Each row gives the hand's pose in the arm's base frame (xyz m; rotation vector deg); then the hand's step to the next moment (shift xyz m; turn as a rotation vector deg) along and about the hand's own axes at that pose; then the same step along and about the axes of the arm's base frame.
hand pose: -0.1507 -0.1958 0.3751 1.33 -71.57 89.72
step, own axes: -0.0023 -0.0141 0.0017 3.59 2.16 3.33
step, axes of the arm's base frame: 0.0102 -0.0047 0.0090 -4.90 0.46 2.10
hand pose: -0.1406 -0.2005 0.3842 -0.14 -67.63 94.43
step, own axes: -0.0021 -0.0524 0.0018 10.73 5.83 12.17
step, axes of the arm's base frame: 0.0382 -0.0053 0.0356 -15.36 -0.17 7.84
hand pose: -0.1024 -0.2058 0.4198 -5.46 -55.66 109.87
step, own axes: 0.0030 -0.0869 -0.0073 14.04 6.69 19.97
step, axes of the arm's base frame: 0.0636 0.0269 0.0533 -21.20 -2.37 13.63
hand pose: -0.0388 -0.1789 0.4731 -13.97 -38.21 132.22
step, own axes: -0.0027 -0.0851 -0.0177 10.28 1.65 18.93
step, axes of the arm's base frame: 0.0581 0.0574 0.0299 -15.13 -1.44 15.35
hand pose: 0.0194 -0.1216 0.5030 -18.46 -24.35 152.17
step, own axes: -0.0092 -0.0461 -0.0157 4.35 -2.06 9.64
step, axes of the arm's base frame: 0.0299 0.0394 0.0027 -5.84 1.37 8.95
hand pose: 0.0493 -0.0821 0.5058 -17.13 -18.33 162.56
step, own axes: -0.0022 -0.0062 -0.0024 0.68 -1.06 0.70
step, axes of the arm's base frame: 0.0041 0.0056 -0.0004 -0.55 1.06 0.81
